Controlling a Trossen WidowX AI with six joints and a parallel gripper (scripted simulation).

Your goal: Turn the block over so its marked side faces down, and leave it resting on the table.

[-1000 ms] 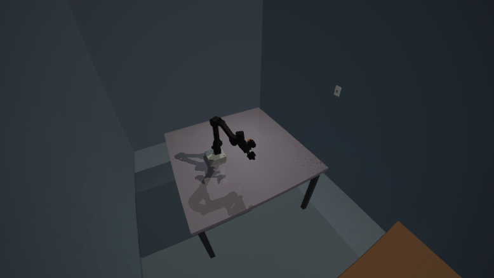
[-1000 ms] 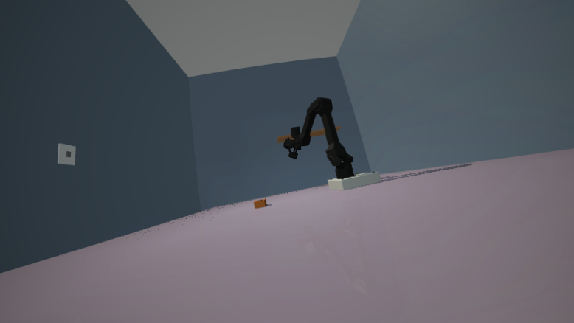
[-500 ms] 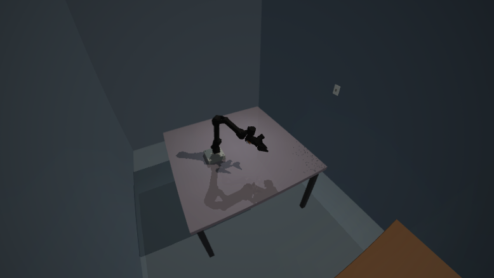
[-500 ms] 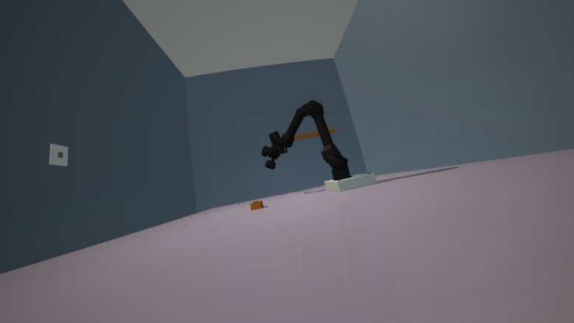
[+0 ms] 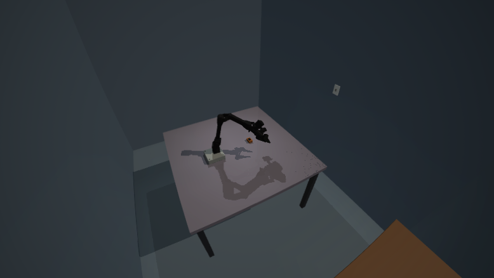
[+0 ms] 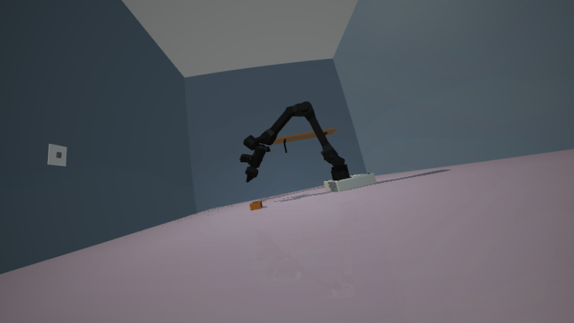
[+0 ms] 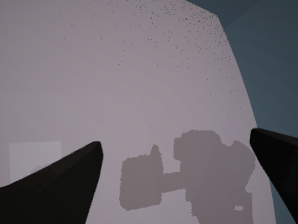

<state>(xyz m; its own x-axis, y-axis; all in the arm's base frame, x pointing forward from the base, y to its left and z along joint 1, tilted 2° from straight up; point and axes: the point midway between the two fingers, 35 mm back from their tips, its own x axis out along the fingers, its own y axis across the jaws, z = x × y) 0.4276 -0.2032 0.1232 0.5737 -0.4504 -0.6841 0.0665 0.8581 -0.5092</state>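
The orange block lies 70 mm behind my gripper tip, 260 mm to the left of it and 130 mm below it.
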